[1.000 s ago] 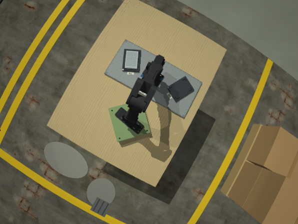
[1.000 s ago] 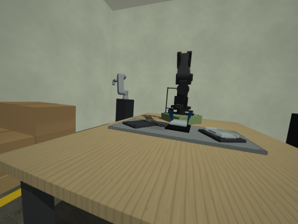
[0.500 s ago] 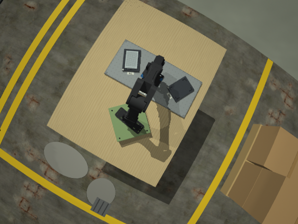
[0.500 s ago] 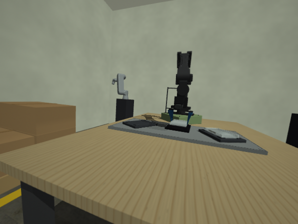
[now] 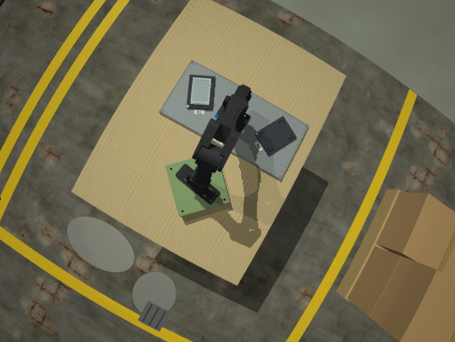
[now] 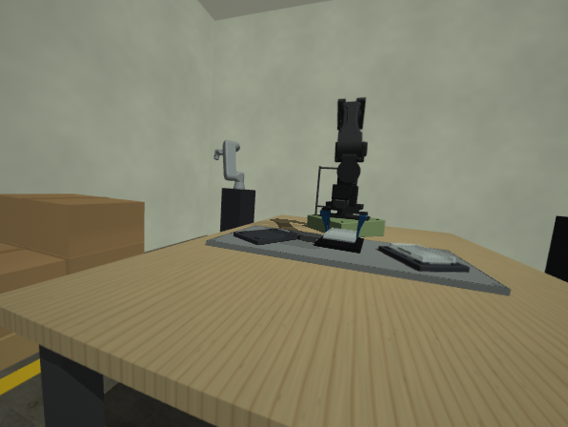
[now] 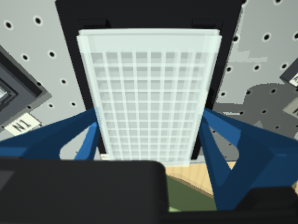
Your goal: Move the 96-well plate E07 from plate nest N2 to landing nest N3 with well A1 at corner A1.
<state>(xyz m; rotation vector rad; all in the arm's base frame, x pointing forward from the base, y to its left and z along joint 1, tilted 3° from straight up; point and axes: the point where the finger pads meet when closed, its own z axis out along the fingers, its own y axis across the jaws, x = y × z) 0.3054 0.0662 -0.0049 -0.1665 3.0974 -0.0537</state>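
The black nest N3 is 20 mm below my hand. The rest, counted from my hand: black nest N2: 100 mm ahead, 200 mm to the right, 20 mm below; then N2 label: 170 mm to the right, 30 mm below; then N1 label: 50 mm behind, 140 mm to the left, 30 mm below.
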